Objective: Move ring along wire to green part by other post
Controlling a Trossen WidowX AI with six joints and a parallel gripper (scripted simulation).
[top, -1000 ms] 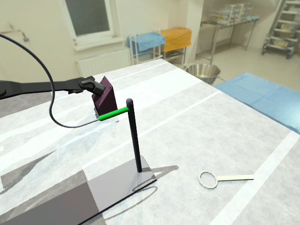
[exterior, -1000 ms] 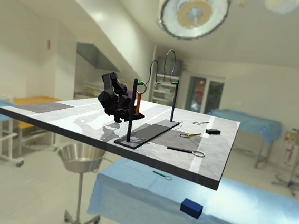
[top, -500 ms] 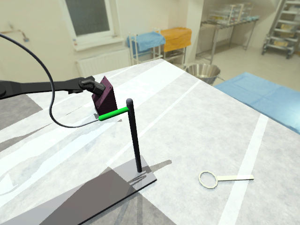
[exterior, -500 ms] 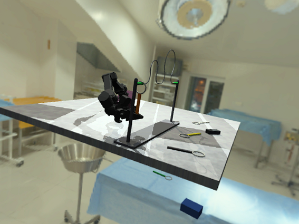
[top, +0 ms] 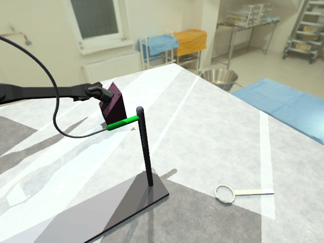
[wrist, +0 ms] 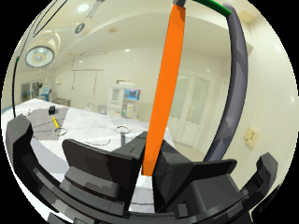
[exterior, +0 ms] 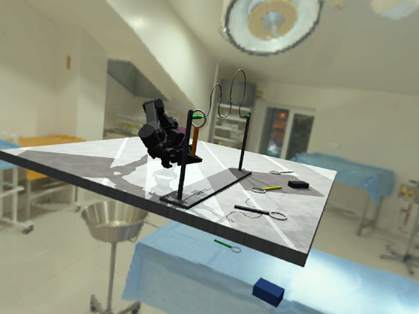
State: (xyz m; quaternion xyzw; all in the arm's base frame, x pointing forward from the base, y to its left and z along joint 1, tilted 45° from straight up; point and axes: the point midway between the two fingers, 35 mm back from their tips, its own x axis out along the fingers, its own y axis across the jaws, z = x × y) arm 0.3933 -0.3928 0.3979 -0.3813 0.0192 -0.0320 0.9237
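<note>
The ring with orange handle lies 30 mm behind my gripper tip and 90 mm above it. Round my gripper tip: black block: 290 mm ahead, 530 mm to the left, 130 mm below.
</note>
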